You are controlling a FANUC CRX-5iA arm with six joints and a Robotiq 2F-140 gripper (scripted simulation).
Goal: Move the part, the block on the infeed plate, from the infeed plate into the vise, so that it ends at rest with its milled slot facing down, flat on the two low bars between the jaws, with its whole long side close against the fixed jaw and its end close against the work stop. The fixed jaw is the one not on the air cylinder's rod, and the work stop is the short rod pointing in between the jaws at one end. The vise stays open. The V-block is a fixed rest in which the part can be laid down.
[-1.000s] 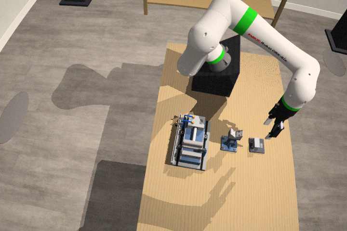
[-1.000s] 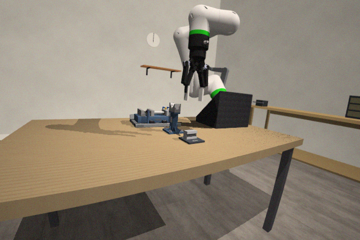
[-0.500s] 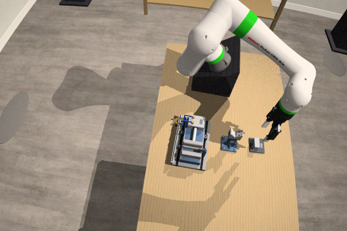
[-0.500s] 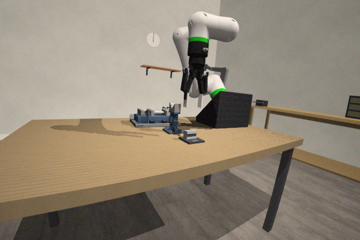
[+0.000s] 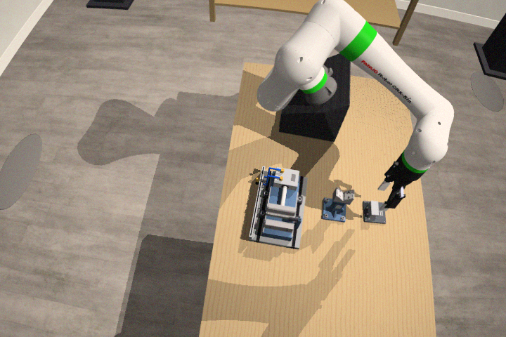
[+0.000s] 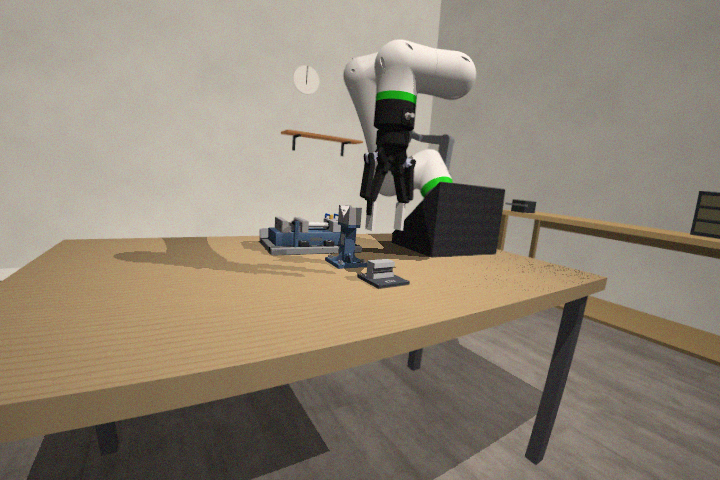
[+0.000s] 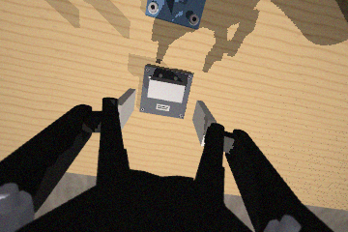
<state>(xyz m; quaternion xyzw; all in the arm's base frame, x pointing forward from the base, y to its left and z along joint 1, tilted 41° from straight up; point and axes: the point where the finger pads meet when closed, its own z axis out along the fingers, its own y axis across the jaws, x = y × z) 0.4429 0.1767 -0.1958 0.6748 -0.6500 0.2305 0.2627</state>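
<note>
My hand is 120 mm above the part and 10 mm to the right of it. Also, from my hand: dark infeed plate 150 mm below, 10 mm to the left; V-block post 150 mm to the right, 90 mm below, 10 mm ahead; work stop 320 mm to the right, 110 mm ahead, 60 mm below.
</note>
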